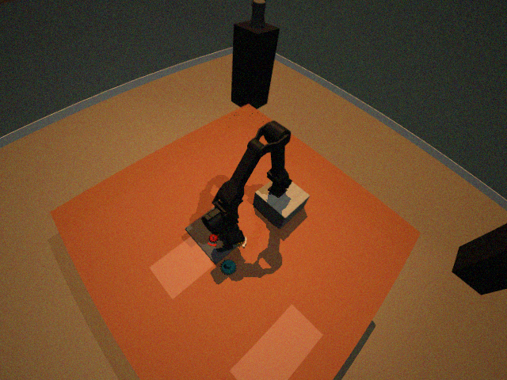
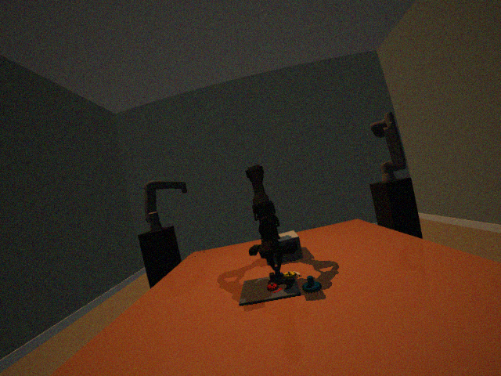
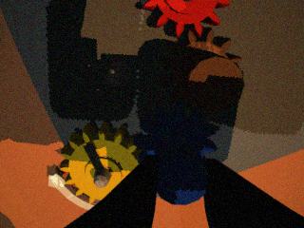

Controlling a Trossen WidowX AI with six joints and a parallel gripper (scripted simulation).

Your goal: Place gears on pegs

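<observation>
My gripper tip is now 1 cm above the blue gear. Round my gripper tip: yellow gear (4 cm to the left, 3 cm below, 1 cm behind); orange-brown gear (3 cm ahead, 2 cm to the right, 2 cm below); grey board (4 cm to the right, 4 cm below, 4 cm ahead).
</observation>
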